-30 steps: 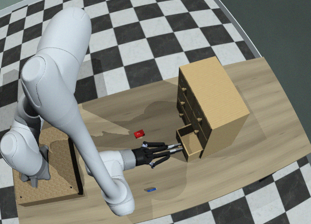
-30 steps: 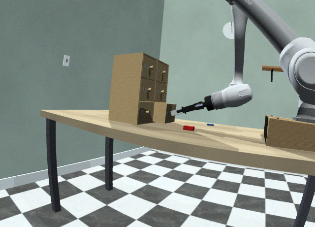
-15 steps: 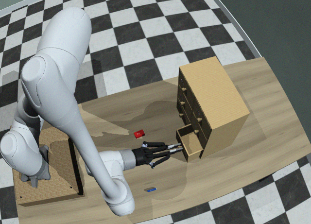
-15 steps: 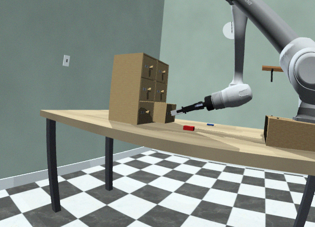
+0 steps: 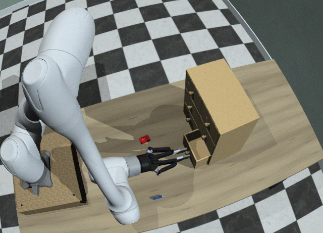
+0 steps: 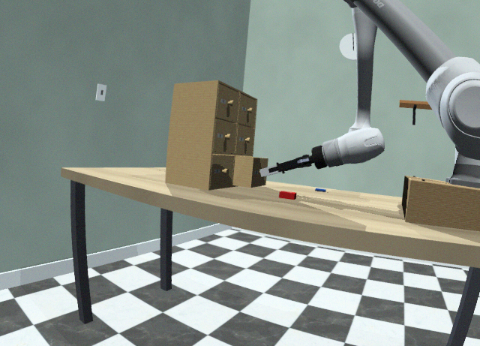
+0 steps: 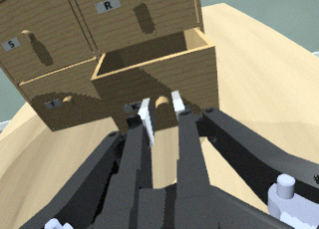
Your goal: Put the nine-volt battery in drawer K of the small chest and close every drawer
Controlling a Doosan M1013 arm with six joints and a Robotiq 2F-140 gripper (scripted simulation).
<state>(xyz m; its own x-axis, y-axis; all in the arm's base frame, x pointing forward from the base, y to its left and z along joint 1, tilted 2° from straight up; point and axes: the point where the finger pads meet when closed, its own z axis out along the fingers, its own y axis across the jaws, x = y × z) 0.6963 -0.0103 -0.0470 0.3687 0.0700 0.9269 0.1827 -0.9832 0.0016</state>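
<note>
The red nine-volt battery lies 13 cm behind my hand, 13 cm to the left of it and 6 cm below it. The rest, counted from my hand: small blue object 13 cm behind, 16 cm to the right, 6 cm below; drawer 12 cm ahead, 2 cm to the left, 3 cm below.
</note>
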